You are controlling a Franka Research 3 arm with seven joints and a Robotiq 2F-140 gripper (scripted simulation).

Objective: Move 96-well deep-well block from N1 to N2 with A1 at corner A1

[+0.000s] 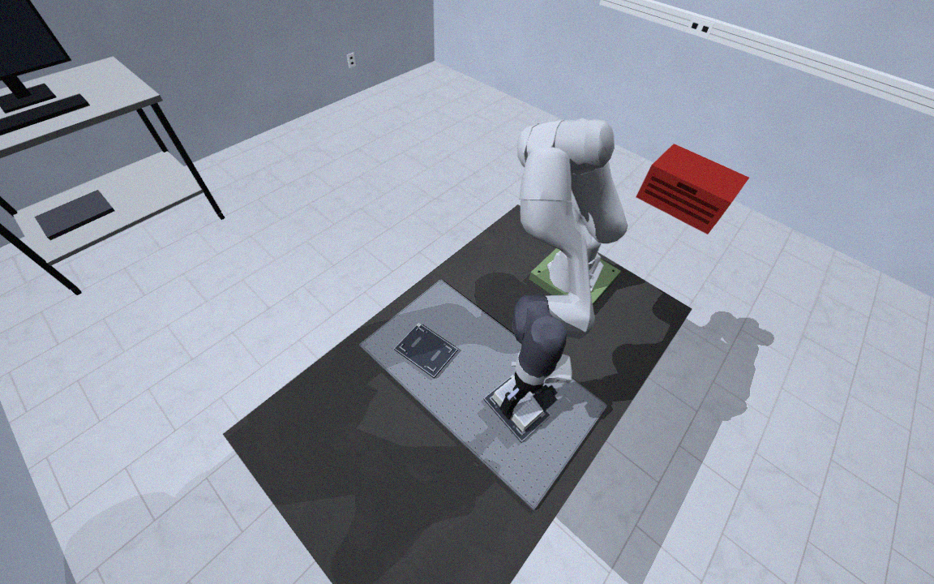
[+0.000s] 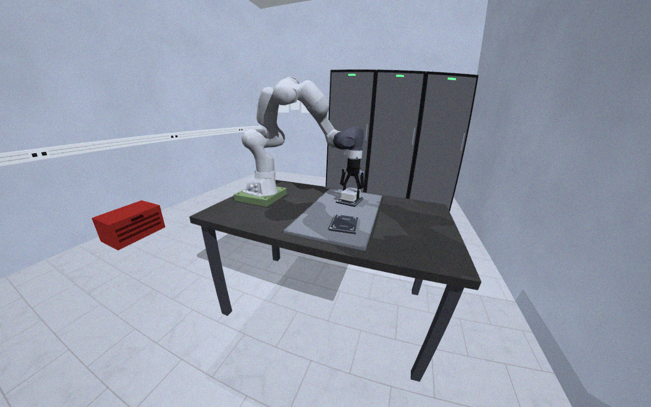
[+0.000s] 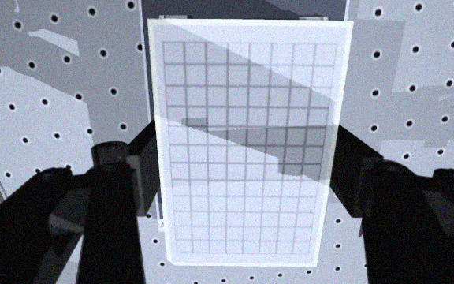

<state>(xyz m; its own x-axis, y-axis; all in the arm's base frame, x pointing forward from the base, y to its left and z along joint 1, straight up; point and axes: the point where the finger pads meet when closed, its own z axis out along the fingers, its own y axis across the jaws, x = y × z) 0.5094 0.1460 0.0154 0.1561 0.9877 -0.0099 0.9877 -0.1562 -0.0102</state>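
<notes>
Now: hand 1 cm above the white 96-well deep-well block. Round my hand: dark plate nest: 4 cm below.
</notes>
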